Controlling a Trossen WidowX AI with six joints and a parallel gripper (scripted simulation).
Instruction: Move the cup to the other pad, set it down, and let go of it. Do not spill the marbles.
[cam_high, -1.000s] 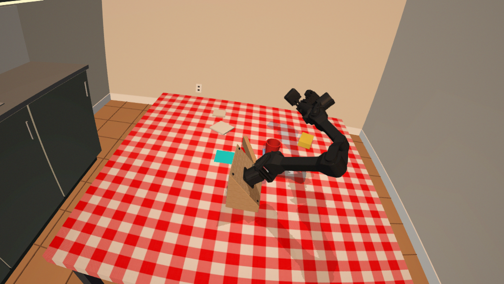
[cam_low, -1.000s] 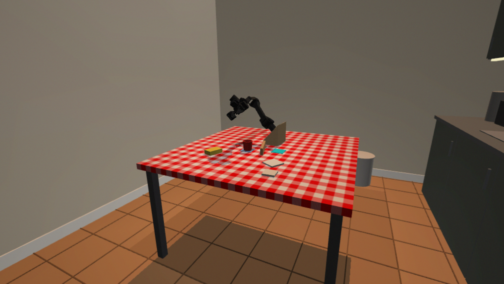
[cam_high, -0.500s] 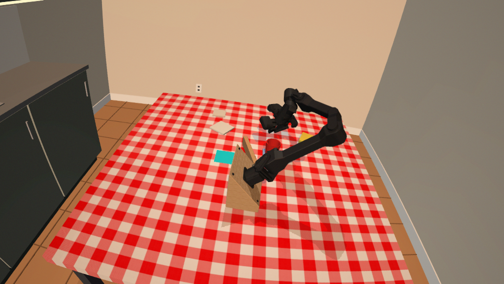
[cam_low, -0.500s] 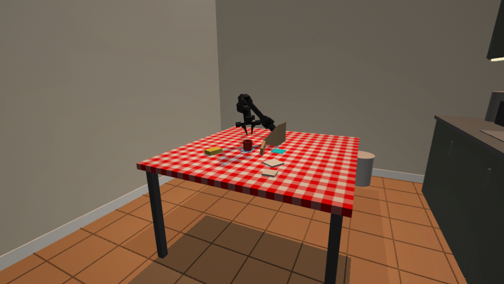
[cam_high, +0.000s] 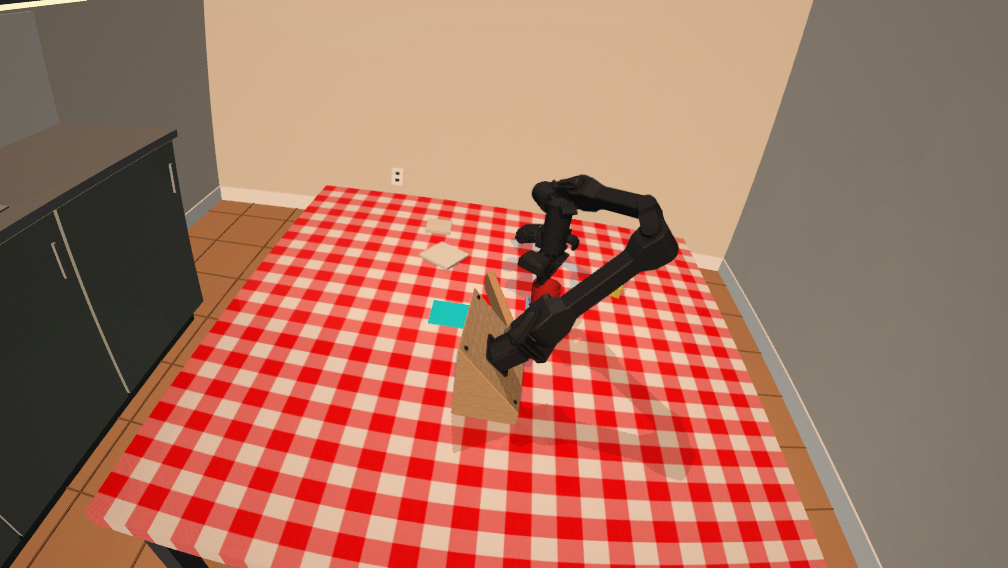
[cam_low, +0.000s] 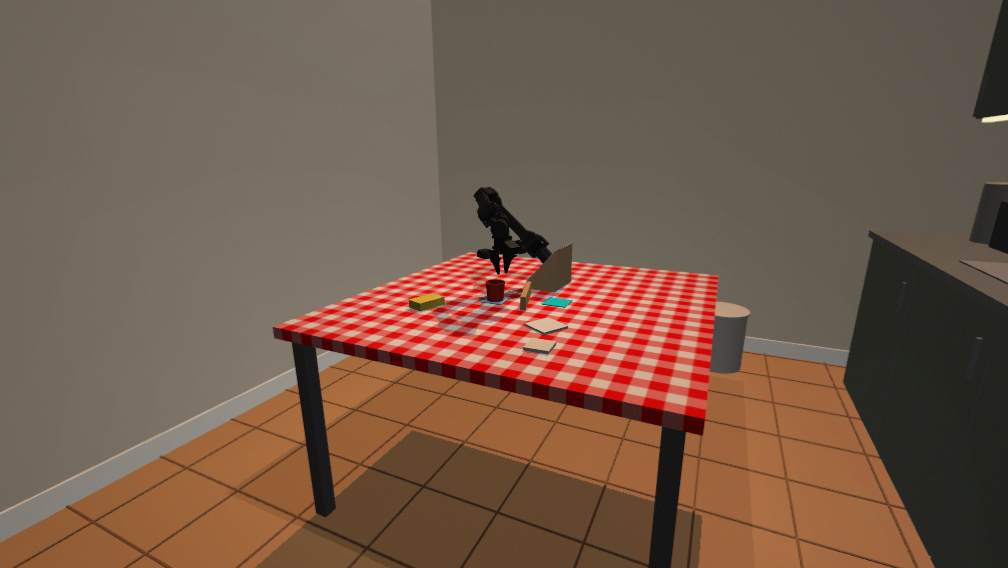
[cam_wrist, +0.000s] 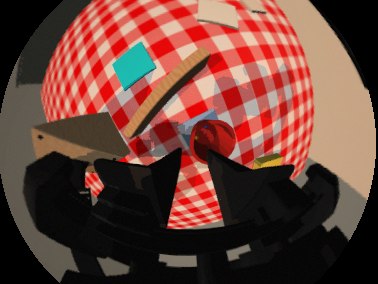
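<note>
The dark red cup lies 3 cm ahead of my gripper tip, 2 cm to the right of it and 6 cm below it. From my gripper tip the other things lie so: thin wooden board 1 cm behind, 9 cm to the left, 9 cm below; pale blue pad 2 cm ahead, 2 cm to the right, 11 cm below; teal pad 4 cm behind, 21 cm to the left, 11 cm below.
</note>
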